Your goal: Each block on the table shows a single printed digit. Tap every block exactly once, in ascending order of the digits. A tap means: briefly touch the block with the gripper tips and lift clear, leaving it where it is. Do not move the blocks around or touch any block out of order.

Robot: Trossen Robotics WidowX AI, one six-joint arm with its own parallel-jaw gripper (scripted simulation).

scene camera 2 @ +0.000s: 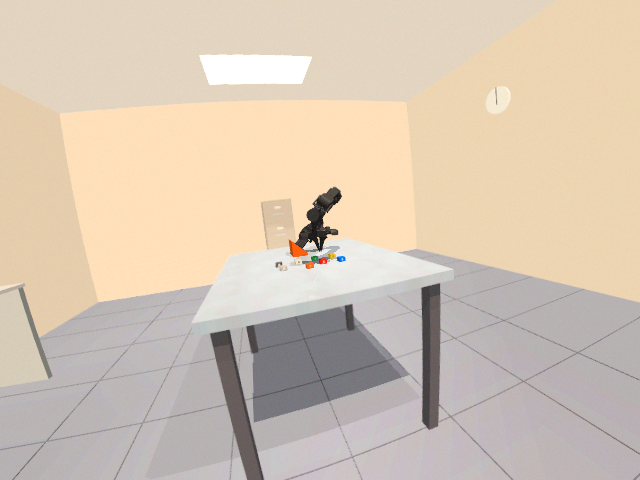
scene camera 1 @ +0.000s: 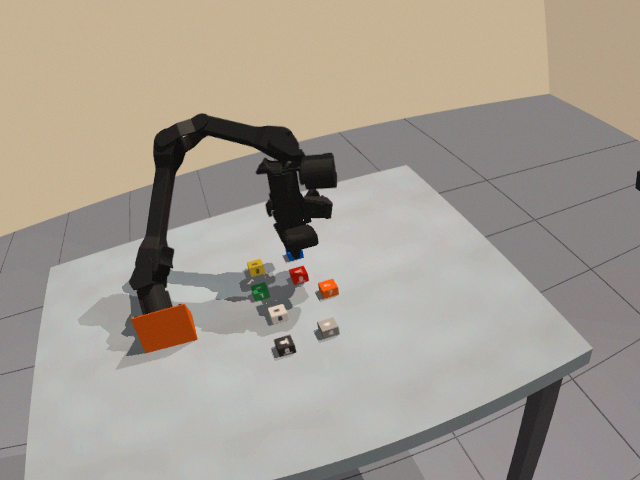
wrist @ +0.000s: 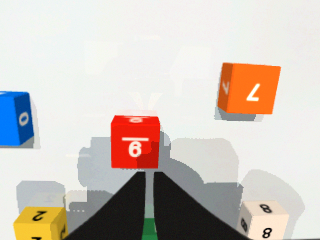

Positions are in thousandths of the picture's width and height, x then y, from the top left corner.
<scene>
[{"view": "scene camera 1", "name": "my gripper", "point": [463, 536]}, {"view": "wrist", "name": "my gripper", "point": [467, 752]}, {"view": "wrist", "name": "orange block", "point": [783, 373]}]
</scene>
